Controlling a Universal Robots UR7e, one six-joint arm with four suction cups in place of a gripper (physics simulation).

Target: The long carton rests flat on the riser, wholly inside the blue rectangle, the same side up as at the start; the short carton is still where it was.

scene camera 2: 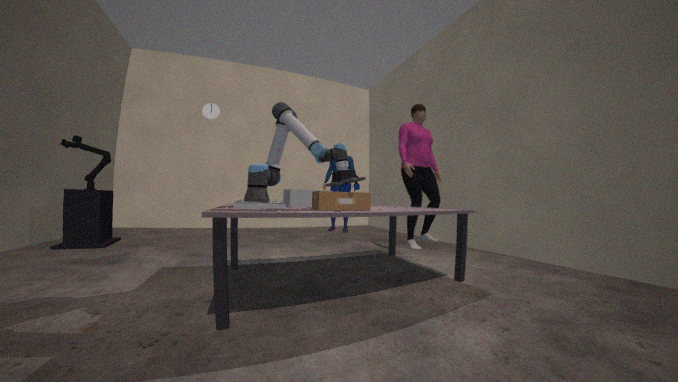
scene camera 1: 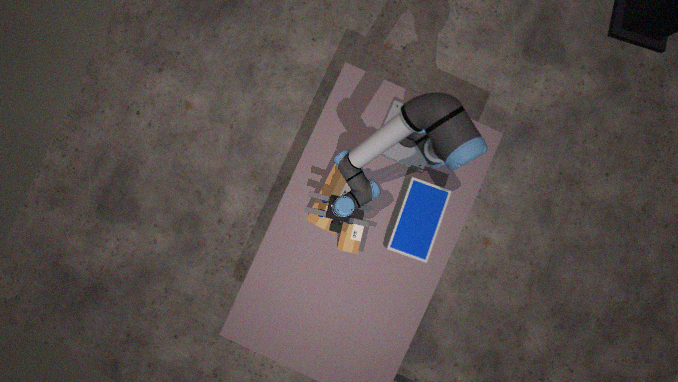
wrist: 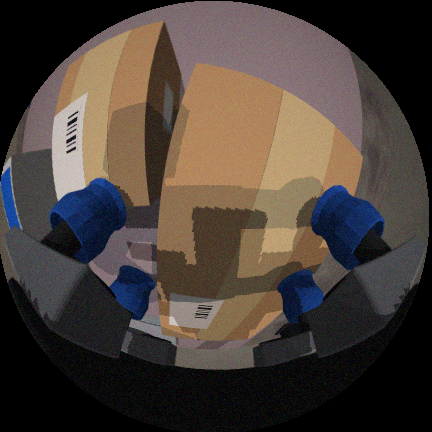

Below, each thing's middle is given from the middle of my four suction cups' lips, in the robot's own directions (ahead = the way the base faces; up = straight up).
I see my suction cup 110 mm short of the short carton [wrist: 114,117], 90 mm to the right of it and 70 mm above it. From my suction cup the other things lie so: long carton [scene camera 2: 321,200]: 50 mm behind, 30 mm to the right, 70 mm below; riser with blue rectangle [scene camera 1: 421,205]: 60 mm behind, 380 mm to the left, 60 mm below.
